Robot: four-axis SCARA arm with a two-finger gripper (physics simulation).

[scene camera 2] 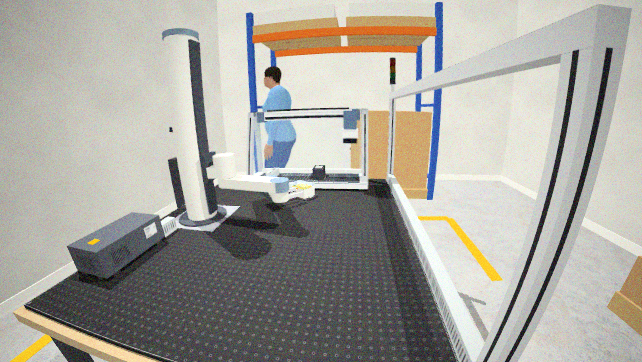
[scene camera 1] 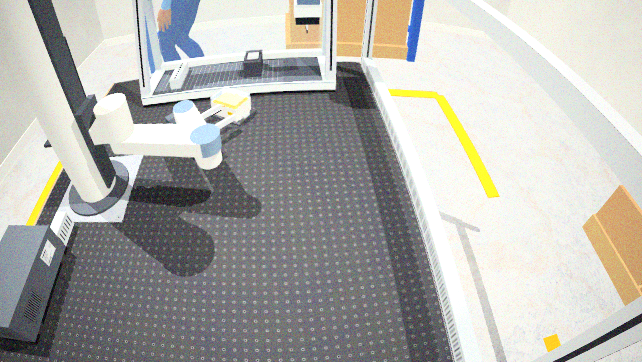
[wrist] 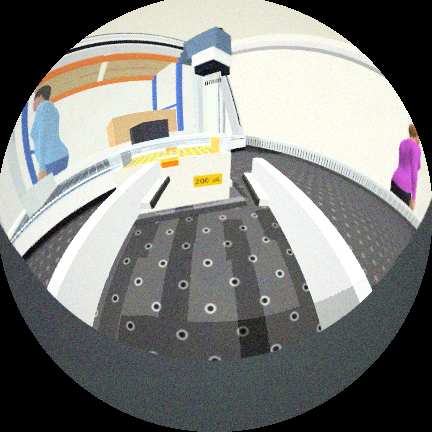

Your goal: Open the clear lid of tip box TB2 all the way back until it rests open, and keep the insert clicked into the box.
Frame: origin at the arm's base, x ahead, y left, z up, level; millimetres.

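Seen in the pictures: gripper, between the fingertips: (scene camera 2: pixel 298 191) (scene camera 1: pixel 227 111) (wrist: pixel 204 167); arm's base, origin of its link: (scene camera 2: pixel 203 217) (scene camera 1: pixel 99 189).
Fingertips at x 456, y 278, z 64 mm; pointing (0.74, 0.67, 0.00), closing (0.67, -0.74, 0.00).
Offsets run from my fingertips to a thing's middle. "*": to the spot under its first point.
Tip box TB2 {dx +4, dy +63, dz -13 mm} (scene camera 1: pixel 239 111) (scene camera 2: pixel 307 195) (wrist: pixel 212 170) is a white box on a dark base plate {* dx +20, dy -9, dz -45 mm} (wrist: pixel 225 204) at the far end of the mat. Its yellow insert {dx +4, dy +63, dz +13 mm} (scene camera 1: pixel 230 100) (scene camera 2: pixel 302 187) (wrist: pixel 180 156) looks level in the box top. The clear lid is faint; a transparent pane shows behind the insert in the wrist view, and its exact angle is hard to tell. My gripper (scene camera 1: pixel 227 113) (wrist: pixel 204 167) is shut with nothing held. In the wrist view its left finger overlaps the box's near side and its right finger is just right of the box. Contact with the lid cannot be made out.
A gantry frame (scene camera 1: pixel 240 93) (scene camera 2: pixel 366 150) stands behind the box, with a black block {* dx +79, dy +237, dz +52 mm} (scene camera 1: pixel 253 65) (scene camera 2: pixel 319 171) on its deck. A grey controller box {* dx -508, dy -674, dz +63 mm} (scene camera 1: pixel 25 270) (scene camera 2: pixel 120 242) stands near the arm's base. A white rail {* dx +548, dy -391, dz -11 mm} (scene camera 1: pixel 417 192) runs along the mat's right side.
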